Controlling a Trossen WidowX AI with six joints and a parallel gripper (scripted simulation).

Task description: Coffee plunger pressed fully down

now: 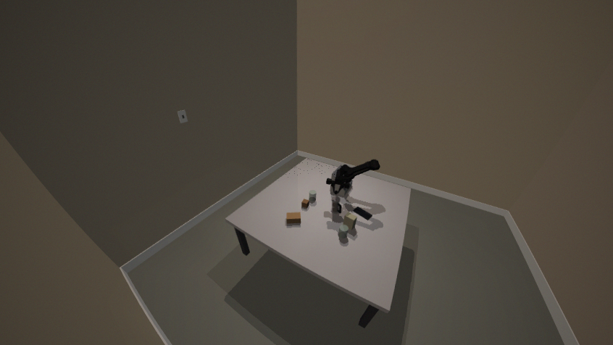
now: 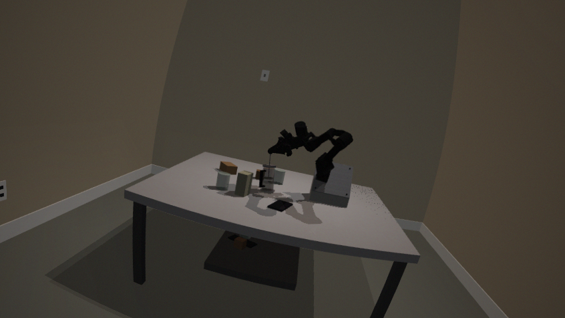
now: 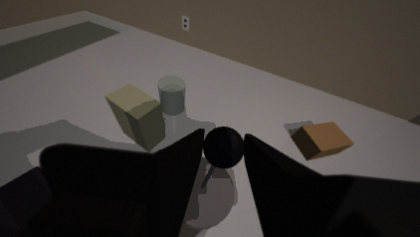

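My gripper tip is now 1 cm past the coffee press, 1 cm to the right of it and 11 cm above it.
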